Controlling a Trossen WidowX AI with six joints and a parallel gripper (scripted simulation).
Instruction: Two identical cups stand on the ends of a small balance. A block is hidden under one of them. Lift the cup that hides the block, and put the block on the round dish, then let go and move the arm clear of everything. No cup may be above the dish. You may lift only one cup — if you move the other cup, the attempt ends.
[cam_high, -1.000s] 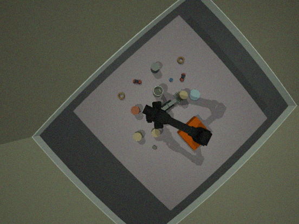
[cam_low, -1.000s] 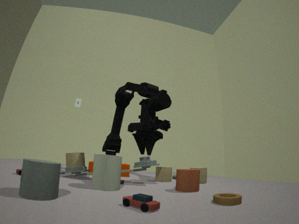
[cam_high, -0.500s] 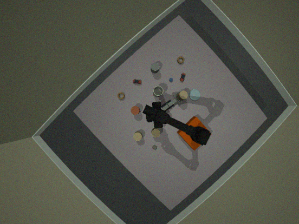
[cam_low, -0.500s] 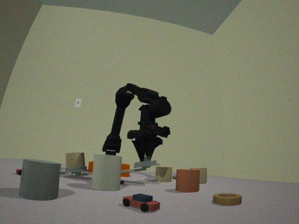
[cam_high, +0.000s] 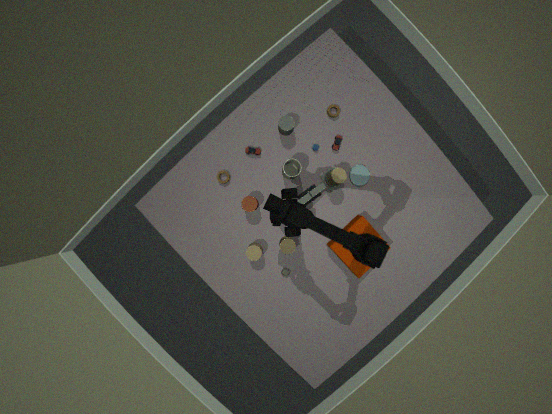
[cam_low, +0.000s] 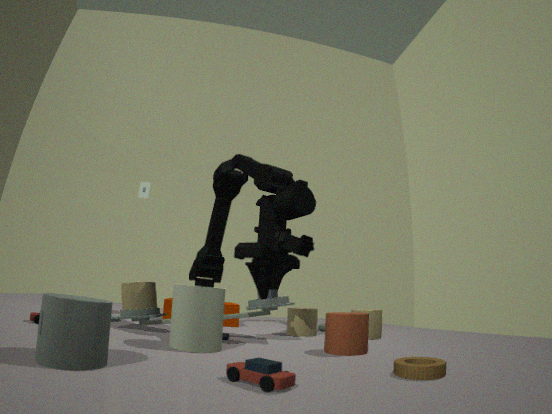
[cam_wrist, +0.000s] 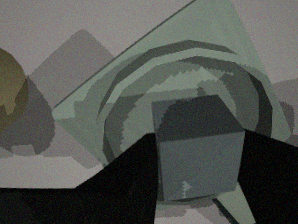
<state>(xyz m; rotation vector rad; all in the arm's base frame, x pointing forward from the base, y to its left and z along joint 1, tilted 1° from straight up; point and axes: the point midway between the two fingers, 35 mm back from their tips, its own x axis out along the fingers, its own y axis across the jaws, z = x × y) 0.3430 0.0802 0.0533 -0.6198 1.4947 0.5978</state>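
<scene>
My gripper tip is now 35 cm to the left of the light blue round dish, 16 cm past it and 8 cm above it. From my gripper tip the other things lie so: hollow pale cylinder 15 cm to the right, 11 cm ahead, 4 cm below; then grey block 1 cm above; then orange cylinder 15 cm ahead, 7 cm to the left, 4 cm below.
</scene>
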